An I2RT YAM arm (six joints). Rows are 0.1 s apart.
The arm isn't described. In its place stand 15 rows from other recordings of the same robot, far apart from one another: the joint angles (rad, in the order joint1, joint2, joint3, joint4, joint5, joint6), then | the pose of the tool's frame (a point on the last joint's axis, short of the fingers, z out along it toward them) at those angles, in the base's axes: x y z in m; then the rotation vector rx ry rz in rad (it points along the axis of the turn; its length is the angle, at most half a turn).
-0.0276, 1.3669, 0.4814, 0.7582, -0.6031, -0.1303 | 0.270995 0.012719 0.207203 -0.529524 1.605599 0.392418
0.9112, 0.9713, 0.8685, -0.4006, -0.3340, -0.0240 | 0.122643 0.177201 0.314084 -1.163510 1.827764 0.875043
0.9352, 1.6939, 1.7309, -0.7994, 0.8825, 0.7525 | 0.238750 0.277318 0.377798 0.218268 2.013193 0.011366
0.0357, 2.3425, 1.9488, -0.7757, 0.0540, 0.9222 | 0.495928 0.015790 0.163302 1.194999 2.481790 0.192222
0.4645, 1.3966, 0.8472, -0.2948, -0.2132, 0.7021 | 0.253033 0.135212 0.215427 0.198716 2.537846 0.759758
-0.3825, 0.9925, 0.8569, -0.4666, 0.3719, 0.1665 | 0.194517 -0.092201 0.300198 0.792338 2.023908 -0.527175
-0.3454, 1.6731, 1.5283, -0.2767, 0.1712, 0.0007 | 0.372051 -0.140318 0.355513 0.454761 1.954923 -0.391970
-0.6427, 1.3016, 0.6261, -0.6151, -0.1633, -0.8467 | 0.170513 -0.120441 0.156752 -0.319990 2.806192 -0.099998
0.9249, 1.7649, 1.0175, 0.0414, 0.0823, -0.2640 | 0.227882 0.297470 0.178987 -1.244463 1.918442 0.253336
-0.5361, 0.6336, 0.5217, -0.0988, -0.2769, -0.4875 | 0.145325 -0.075023 0.279431 -0.158036 1.792909 -0.491119
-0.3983, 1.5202, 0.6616, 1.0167, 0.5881, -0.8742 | 0.282218 -0.140182 0.247240 0.165983 1.604004 -1.428493
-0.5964, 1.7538, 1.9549, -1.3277, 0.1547, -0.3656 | 0.280735 -0.197211 0.382242 0.368272 2.754697 -0.481260
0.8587, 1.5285, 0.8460, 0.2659, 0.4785, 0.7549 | 0.230239 0.241648 0.226564 0.209192 1.973894 0.590752
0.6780, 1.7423, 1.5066, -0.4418, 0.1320, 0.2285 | 0.316374 0.248779 0.306248 -0.434389 2.221463 0.340029
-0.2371, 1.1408, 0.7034, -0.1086, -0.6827, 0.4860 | 0.242587 -0.035514 0.251273 0.343037 2.068889 0.868517
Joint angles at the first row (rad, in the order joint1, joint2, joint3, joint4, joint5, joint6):
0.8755, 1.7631, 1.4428, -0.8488, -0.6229, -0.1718
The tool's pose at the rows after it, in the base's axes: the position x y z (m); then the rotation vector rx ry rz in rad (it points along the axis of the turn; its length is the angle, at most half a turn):
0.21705 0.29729 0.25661 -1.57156 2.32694 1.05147
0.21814 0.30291 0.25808 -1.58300 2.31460 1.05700
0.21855 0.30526 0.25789 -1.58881 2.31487 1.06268
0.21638 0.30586 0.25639 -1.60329 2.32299 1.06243
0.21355 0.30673 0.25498 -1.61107 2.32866 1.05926
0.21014 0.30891 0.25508 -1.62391 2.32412 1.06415
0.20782 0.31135 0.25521 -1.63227 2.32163 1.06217
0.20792 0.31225 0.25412 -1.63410 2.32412 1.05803
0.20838 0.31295 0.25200 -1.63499 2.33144 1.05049
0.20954 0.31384 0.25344 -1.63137 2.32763 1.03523
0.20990 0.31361 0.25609 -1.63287 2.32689 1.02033
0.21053 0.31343 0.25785 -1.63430 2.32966 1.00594
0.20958 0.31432 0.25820 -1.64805 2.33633 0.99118
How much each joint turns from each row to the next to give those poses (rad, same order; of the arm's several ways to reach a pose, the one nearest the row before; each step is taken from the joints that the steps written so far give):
0.0077, 0.0218, 0.0219, -0.0023, -0.0059, -0.0015
0.0071, 0.0178, 0.0268, -0.0042, -0.0028, -0.0023
0.0028, 0.0096, 0.0114, -0.0052, -0.0040, -0.0008
0.0055, 0.0027, -0.0004, -0.0116, -0.0010, -0.0046
0.0076, -0.0013, -0.0060, -0.0008, 0.0032, 0.0029
0.0107, -0.0004, -0.0003, -0.0002, -0.0017, 0.0017
0.0091, 0.0022, 0.0033, 0.0001, 0.0033, 0.0030
0.0015, 0.0041, 0.0015, 0.0003, 0.0029, 0.0000
0.0005, 0.0058, 0.0001, -0.0001, 0.0047, 0.0000
-0.0002, 0.0024, 0.0086, -0.0001, 0.0115, 0.0001
-0.0003, -0.0008, 0.0104, -0.0118, 0.0099, -0.0038
-0.0010, 0.0014, 0.0100, -0.0122, 0.0091, -0.0037
0.0041, 0.0054, 0.0109, -0.0188, 0.0084, -0.0070

